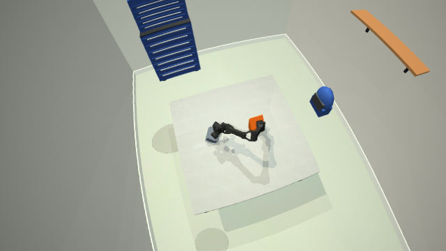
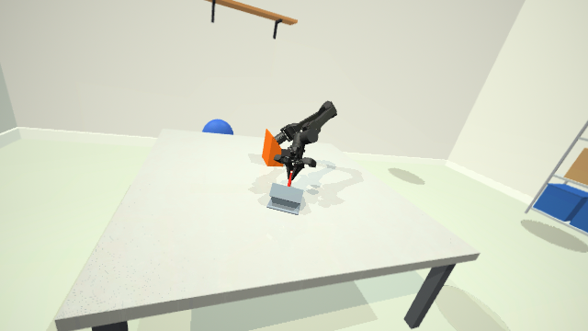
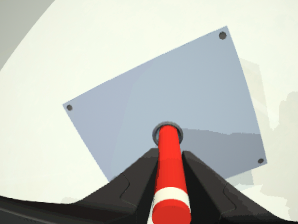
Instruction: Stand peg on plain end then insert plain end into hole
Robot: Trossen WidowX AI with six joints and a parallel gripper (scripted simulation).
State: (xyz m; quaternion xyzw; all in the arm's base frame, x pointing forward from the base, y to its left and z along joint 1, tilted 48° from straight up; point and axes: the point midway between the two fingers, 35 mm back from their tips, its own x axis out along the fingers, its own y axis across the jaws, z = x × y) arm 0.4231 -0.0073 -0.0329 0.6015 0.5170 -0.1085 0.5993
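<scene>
Now: the grey sloped panel 30 mm ahead of my gripper tip, 10 mm to the right of it and 50 mm below it. Also, from my gripper tip: red peg: 10 mm behind, 10 mm to the left, 10 mm above.
</scene>
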